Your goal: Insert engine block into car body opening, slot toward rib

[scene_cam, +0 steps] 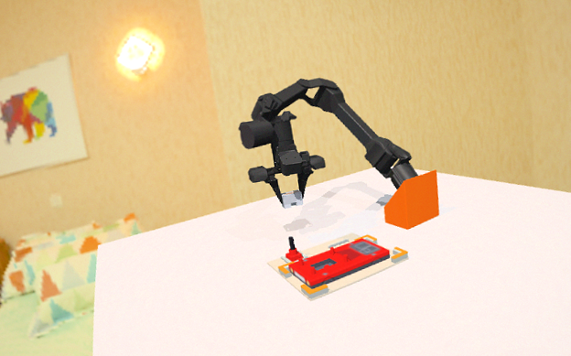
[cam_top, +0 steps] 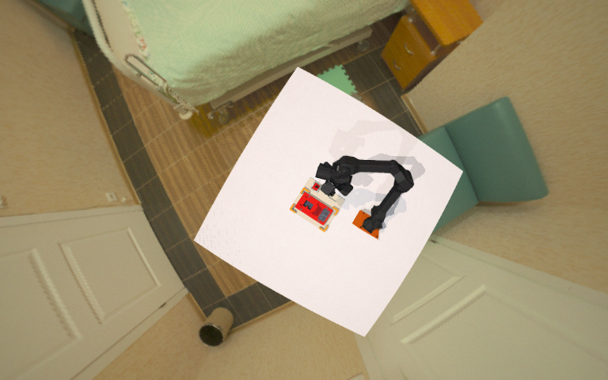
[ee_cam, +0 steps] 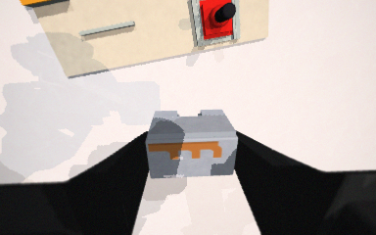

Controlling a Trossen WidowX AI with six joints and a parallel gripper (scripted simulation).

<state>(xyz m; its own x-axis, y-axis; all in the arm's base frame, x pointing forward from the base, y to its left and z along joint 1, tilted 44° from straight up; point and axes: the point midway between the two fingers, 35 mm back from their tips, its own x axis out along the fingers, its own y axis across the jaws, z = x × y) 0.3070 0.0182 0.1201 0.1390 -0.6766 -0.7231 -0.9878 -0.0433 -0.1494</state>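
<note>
Now: gripper tip right at the grey engine block.
</note>
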